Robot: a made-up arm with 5 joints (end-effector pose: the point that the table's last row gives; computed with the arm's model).
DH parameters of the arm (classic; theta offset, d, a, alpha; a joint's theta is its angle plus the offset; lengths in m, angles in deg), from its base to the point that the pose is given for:
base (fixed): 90 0.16 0.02 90
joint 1: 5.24 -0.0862 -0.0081 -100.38
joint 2: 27 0.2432 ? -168.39
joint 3: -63.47 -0.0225 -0.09 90
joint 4: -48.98 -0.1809 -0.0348 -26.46
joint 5: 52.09 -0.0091 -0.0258 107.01
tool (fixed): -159.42 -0.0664 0 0
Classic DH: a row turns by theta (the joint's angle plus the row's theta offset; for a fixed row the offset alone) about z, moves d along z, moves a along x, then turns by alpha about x.
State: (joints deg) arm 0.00 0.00 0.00 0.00 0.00
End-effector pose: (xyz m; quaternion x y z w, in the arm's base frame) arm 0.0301 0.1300 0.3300 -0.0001 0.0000 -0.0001 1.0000
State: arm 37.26 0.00 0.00 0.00 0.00
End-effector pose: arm 0.0301 0.0046 0.3619 0.3194 0.0000 -0.0001 0.9476
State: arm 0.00 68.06 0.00 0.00 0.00
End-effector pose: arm -0.1795 0.1826 0.2963 -0.1009 -0.0504 0.5481 0.8288
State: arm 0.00 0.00 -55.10 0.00 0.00
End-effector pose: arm -0.1775 0.1678 0.3300 -0.0001 -0.0001 0.4625 0.8866
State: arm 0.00 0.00 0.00 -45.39 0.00
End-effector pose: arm -0.0489 0.1300 0.3212 0.0000 0.3858 -0.0001 0.9226
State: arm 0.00 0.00 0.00 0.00 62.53
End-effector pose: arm 0.0639 0.0994 0.3846 -0.1745 -0.4647 -0.1519 0.8547
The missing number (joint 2, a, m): -0.0448
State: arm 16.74 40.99 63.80 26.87 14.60
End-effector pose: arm 0.1494 -0.0142 0.3981 -0.0033 -0.3475 -0.2793 0.8951
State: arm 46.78 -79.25 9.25 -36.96 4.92
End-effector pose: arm 0.0208 -0.1582 0.1787 0.5255 0.5051 -0.4685 0.4992
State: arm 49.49 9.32 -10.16 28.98 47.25
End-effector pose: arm 0.0209 -0.0785 0.4320 0.3241 -0.5365 -0.2511 0.7376
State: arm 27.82 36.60 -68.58 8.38 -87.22
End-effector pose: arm -0.2969 -0.1054 0.3026 -0.2741 0.3507 0.8096 0.3827
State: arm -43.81 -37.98 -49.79 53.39 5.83
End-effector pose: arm 0.0123 0.3076 0.2612 -0.2296 -0.4328 0.2194 0.8437
